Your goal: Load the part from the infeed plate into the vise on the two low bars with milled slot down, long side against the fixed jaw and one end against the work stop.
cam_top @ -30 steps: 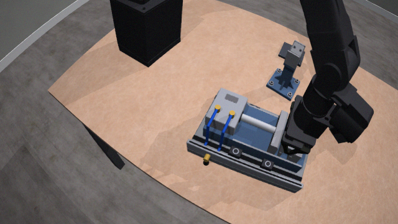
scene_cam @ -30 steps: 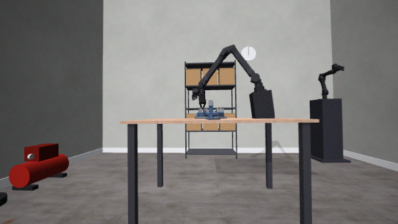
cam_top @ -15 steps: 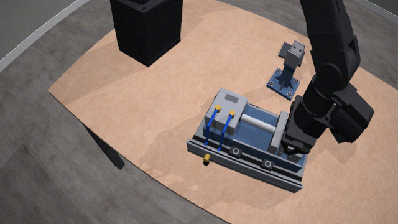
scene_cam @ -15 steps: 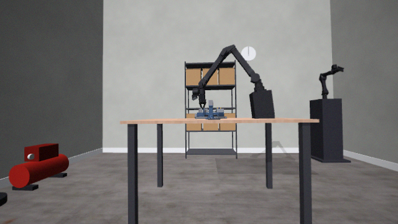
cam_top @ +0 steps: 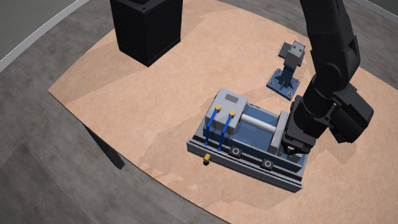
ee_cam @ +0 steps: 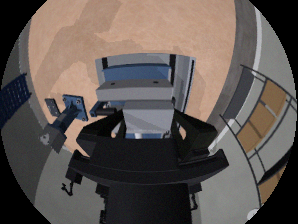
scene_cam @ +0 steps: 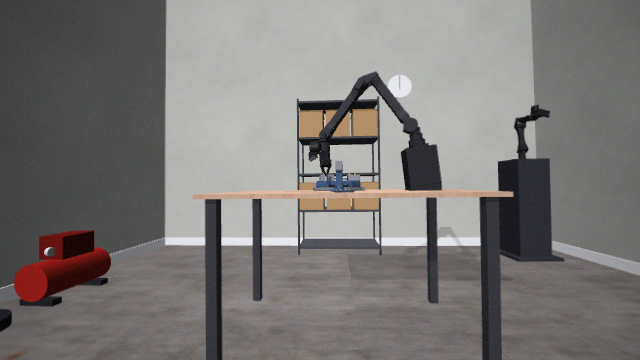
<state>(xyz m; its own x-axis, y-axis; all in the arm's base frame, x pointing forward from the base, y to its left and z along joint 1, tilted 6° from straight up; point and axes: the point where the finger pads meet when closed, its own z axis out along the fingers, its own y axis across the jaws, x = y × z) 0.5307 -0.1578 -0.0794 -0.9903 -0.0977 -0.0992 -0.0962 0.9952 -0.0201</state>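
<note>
The grey part is 10 mm below my hand. The rest, counted from my hand: moving jaw (40 mm behind, 20 mm to the left, 20 mm below); then fixed jaw (30 mm ahead, 20 mm to the left, 20 mm below); then work stop (70 mm to the left, 10 mm below, 10 mm behind).
</note>
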